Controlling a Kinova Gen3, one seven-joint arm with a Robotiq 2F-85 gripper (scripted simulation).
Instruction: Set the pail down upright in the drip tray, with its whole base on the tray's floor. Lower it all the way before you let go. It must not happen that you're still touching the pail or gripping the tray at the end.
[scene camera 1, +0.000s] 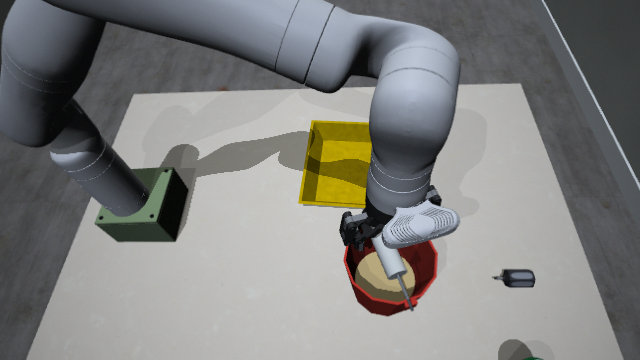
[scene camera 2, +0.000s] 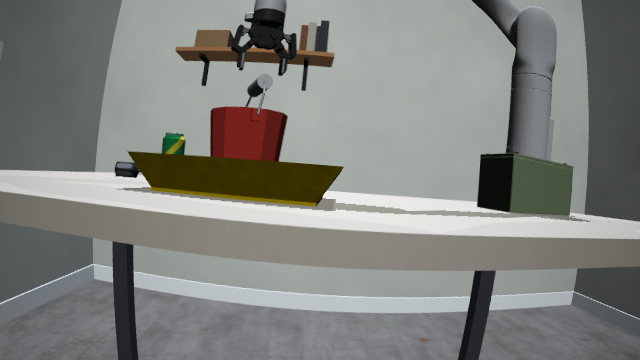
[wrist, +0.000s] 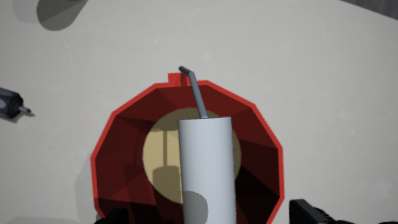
Path:
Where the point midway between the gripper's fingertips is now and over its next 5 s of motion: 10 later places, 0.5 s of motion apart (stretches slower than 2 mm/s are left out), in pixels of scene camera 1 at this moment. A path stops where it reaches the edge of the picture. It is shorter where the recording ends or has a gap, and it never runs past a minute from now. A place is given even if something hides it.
The gripper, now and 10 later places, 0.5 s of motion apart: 386, 237; 384, 244; 384, 246; 383, 249; 384, 247; 385, 242; 386, 236; 387, 230; 389, 227; 388, 225; 386, 222

